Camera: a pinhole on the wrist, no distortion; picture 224 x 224 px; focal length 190.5 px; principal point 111.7 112.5 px. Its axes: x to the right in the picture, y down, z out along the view. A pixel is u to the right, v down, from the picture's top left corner.
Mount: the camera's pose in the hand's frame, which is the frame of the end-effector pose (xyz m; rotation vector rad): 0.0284 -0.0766 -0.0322 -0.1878 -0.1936 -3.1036
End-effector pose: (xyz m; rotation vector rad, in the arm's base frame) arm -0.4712 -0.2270 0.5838 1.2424 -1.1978 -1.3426
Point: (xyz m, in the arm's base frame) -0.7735 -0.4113 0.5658
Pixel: 35.9 96.6
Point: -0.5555 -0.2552 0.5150
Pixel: 113.8 119.3
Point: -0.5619 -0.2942 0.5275
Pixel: 56.5 96.6
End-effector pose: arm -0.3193 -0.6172 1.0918 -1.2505 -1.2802 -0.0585
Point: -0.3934 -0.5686 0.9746
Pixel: outside the picture
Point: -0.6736 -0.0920 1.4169
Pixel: 14.2 187.3
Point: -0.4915 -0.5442 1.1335
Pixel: 158.4 168.9
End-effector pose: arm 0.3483 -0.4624 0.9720 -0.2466 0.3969 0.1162
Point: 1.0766 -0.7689 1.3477
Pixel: outside the picture
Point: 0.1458 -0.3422 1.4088
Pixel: outside the picture
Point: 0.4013 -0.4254 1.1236
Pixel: 169.2 66.5
